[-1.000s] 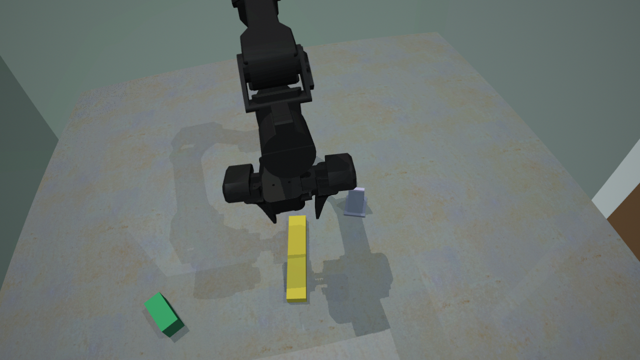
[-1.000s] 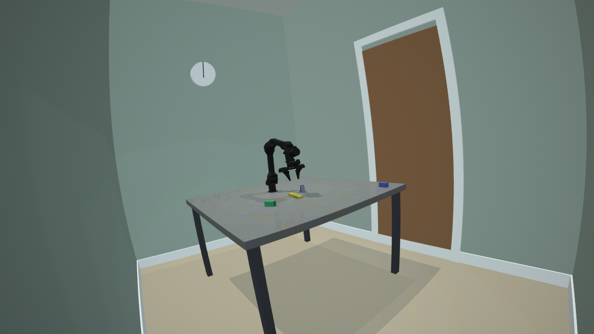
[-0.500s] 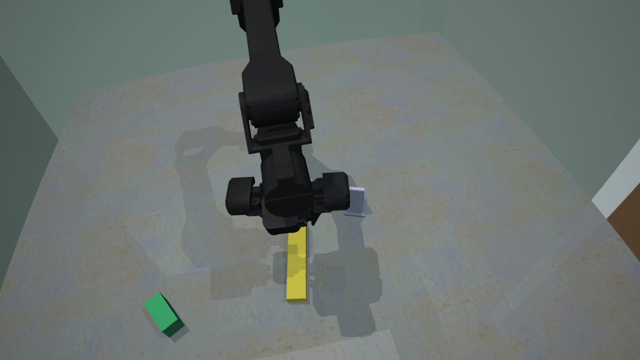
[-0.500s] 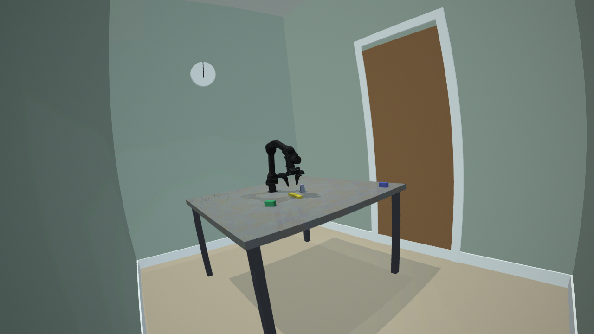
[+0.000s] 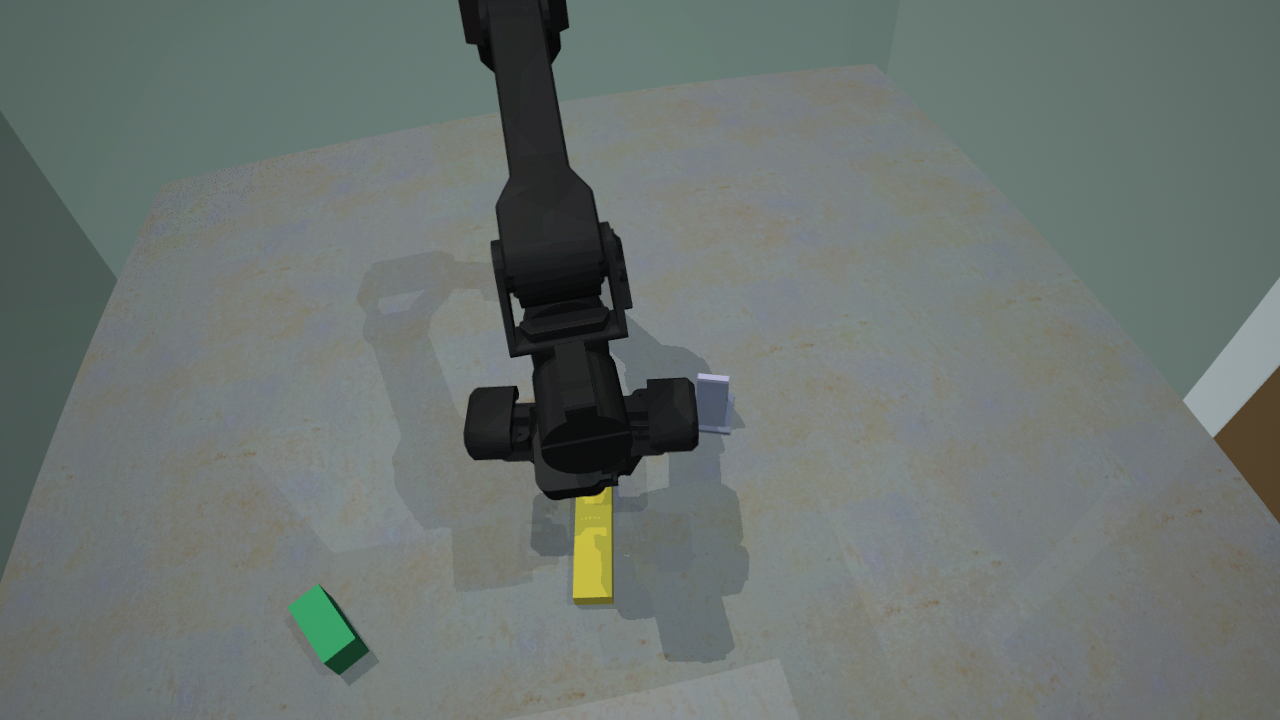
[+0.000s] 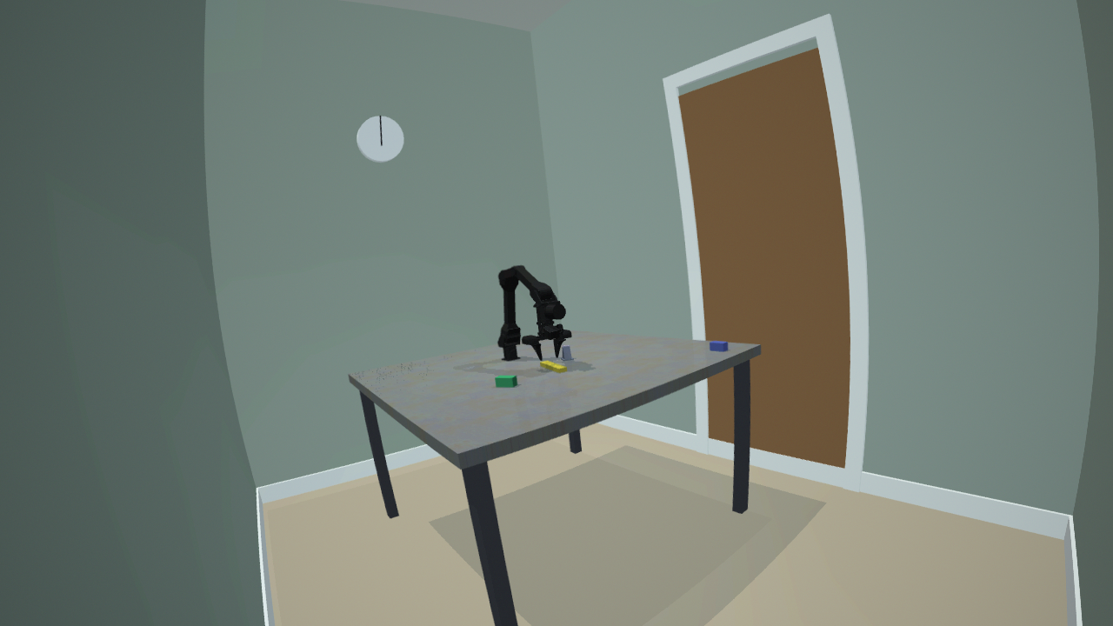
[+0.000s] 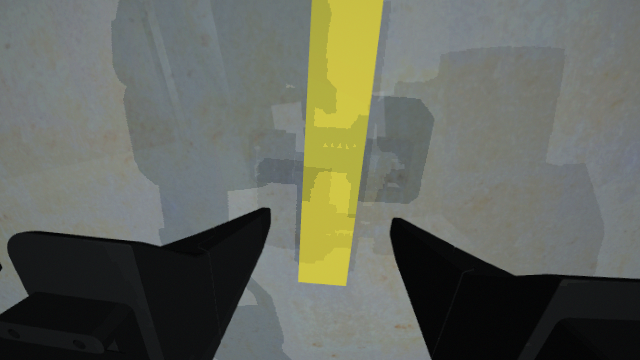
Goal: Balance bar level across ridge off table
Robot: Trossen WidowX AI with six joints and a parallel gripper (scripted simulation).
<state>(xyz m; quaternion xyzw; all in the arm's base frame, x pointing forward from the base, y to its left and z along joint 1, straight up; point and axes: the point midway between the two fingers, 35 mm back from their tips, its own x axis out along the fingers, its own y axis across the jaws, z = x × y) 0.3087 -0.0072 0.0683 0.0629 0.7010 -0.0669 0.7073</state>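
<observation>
Right now the yellow bar is 30 mm ahead of my gripper tip and 30 mm below it. From my gripper tip the other things lie so: blue block 430 mm ahead, 510 mm to the left, 20 mm below; then green block 100 mm ahead, 250 mm to the right, 20 mm below.
</observation>
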